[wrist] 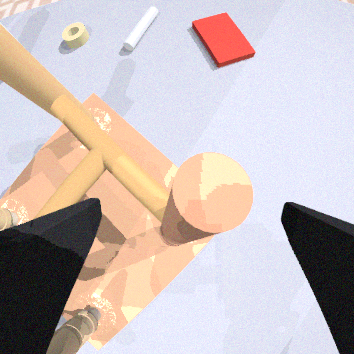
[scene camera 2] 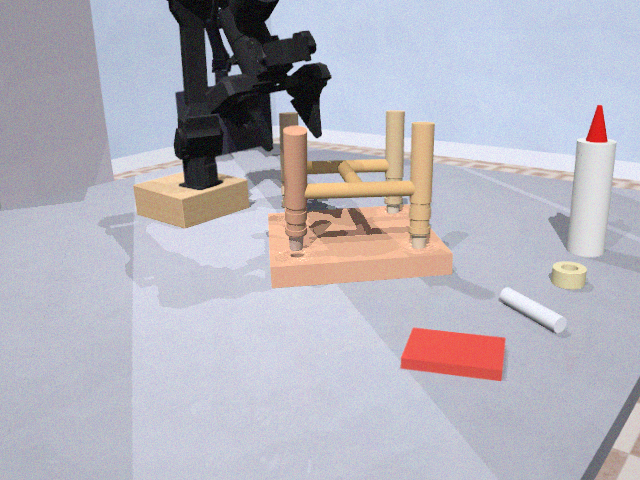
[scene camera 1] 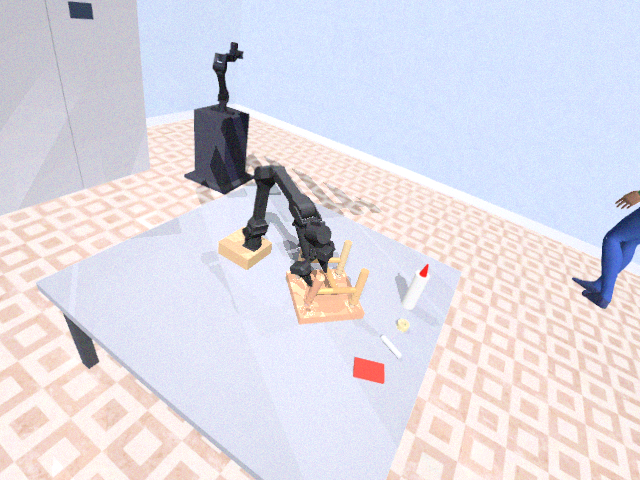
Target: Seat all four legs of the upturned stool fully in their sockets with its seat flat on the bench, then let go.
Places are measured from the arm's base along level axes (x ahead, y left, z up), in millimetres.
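Where they show: gripper, between the fingertips: (wrist: 193, 209) (scene camera 2: 295, 143) (scene camera 1: 318, 279); arm's base, origin of its link: (scene camera 2: 201, 184) (scene camera 1: 252, 245).
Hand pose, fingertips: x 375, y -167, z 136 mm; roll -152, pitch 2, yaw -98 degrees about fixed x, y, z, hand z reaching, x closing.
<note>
Things, the pixels of their top centre, and the offset from my fingertips. "spot": a spot on its surface instead.
- pinkish near-left leg, centre of its top: (wrist: 178, 241) (scene camera 2: 292, 124) (scene camera 1: 318, 271) dy +8, dx -10, dz +24 mm
- near-right leg, a spot on its surface: (scene camera 2: 422, 160) (scene camera 1: 362, 284) spot: dy +112, dx +135, dz -33 mm
- far-right leg, a spot on its surface: (scene camera 2: 394, 139) (scene camera 1: 346, 253) spot: dy +248, dx +18, dz -33 mm
- white bottle, centre of its top: (scene camera 2: 599, 105) (scene camera 1: 427, 264) dy +307, dx +330, dz +32 mm
- yellowish ring, centre of its top: (scene camera 2: 569, 267) (wrist: 72, 30) (scene camera 1: 403, 323) dy +165, dx +336, dz -173 mm
- white rod, centre of its top: (scene camera 2: 532, 301) (wrist: 140, 22) (scene camera 1: 392, 344) dy +39, dx +321, dz -176 mm
- red block, centre of its top: (scene camera 2: 454, 347) (wrist: 222, 34) (scene camera 1: 369, 369) dy -99, dx +277, dz -183 mm
The upturned stool's seat (scene camera 1: 330, 314) (scene camera 2: 361, 272) (wrist: 145, 295) lies flat on the bench. The pinkish near-left leg (scene camera 1: 313, 291) (scene camera 2: 295, 170) (wrist: 212, 192) stands upright, its pale tip just above a dark socket hole that shows in scene camera 2. The near-right leg (scene camera 1: 360, 286) (scene camera 2: 422, 160) and far-right leg (scene camera 1: 345, 255) (scene camera 2: 394, 139) show pale tenon below their collars. The far-left leg (scene camera 2: 288, 121) (wrist: 75, 332) is partly hidden. Stretchers (scene camera 2: 359, 189) (wrist: 135, 180) join the legs. My gripper (scene camera 1: 317, 277) (wrist: 193, 209) is open, its fingers apart on either side of the near-left leg's top in the wrist view, touching nothing visible.
A white bottle (scene camera 1: 415, 291) (scene camera 2: 590, 198) with a red tip stands right of the stool. A yellowish ring (scene camera 1: 398, 325) (scene camera 2: 568, 281), a white rod (scene camera 1: 391, 346) (scene camera 2: 532, 310) (wrist: 141, 28) and a red block (scene camera 1: 369, 370) (scene camera 2: 454, 351) (wrist: 223, 39) lie on the bench. The arm's wooden base (scene camera 1: 235, 254) (scene camera 2: 191, 206) is behind left.
</note>
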